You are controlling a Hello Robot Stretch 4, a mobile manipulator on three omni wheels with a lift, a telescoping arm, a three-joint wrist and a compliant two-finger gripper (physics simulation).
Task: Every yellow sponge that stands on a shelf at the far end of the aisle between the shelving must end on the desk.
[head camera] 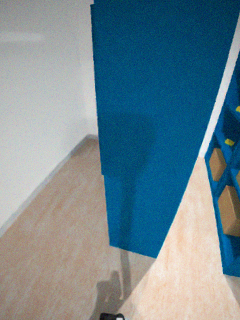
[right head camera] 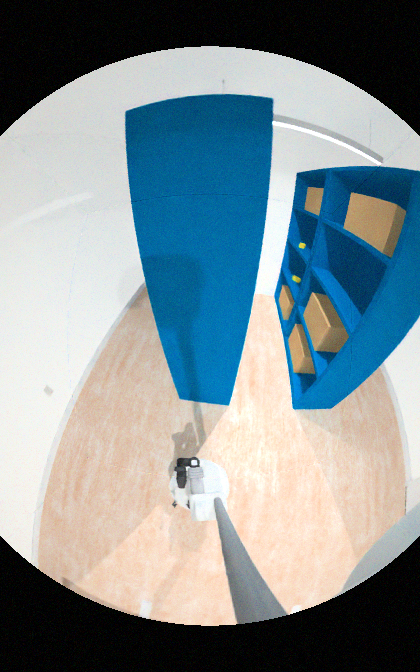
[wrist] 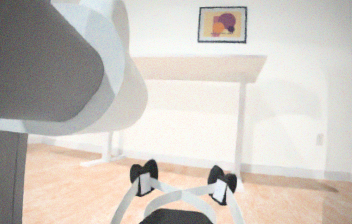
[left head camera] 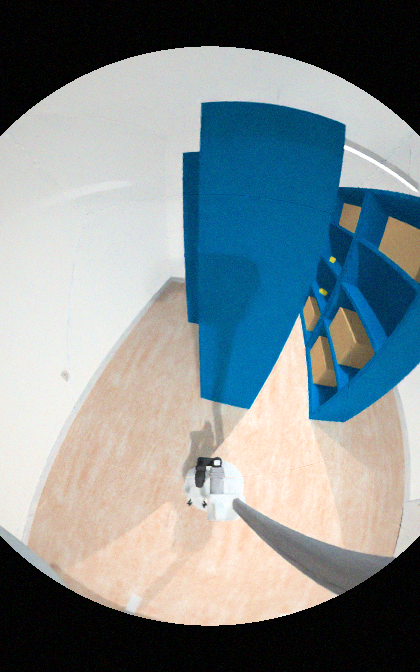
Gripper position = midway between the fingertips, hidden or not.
In view: the gripper [wrist: 183, 174], a tall blue shelving [right head camera: 198, 166] and a picture [wrist: 211, 28].
The tall blue shelving is seen too in the head camera view [head camera: 158, 75] and in the left head camera view [left head camera: 268, 174].
